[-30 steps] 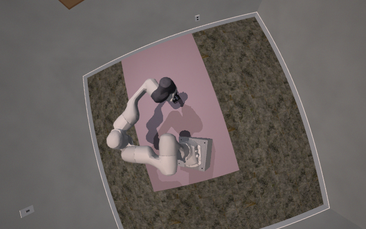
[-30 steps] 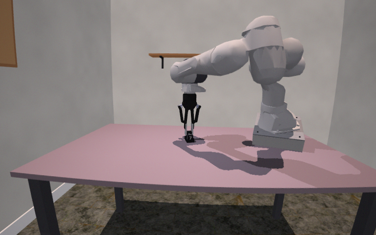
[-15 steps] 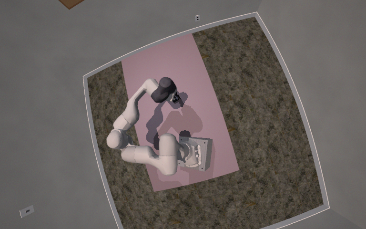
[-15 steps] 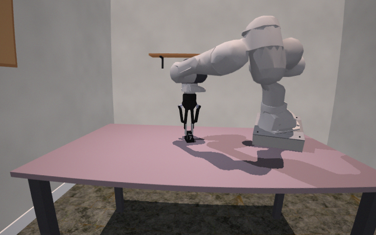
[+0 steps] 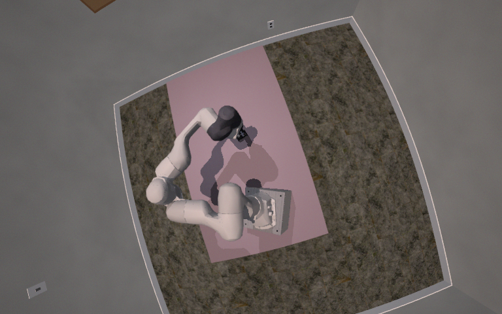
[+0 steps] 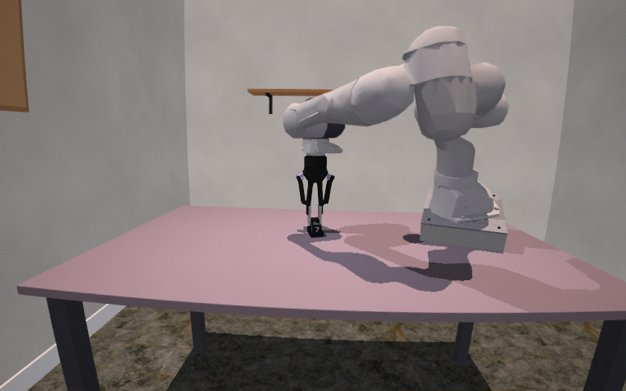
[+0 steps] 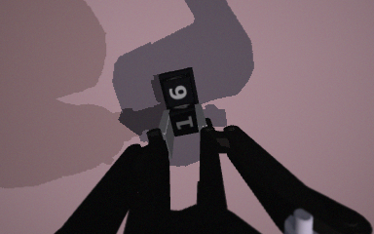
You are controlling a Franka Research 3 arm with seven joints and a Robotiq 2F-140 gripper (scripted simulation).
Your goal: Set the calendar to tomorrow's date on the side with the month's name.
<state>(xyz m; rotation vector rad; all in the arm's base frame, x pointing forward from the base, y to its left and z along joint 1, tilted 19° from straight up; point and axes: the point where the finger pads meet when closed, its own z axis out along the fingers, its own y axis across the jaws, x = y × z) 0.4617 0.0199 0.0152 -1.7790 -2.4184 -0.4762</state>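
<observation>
The black digit cube lies 30 mm below my hand. From my hand the other things lie so: black calendar tray 50 mm below, 20 mm to the left, 10 mm behind.
</observation>
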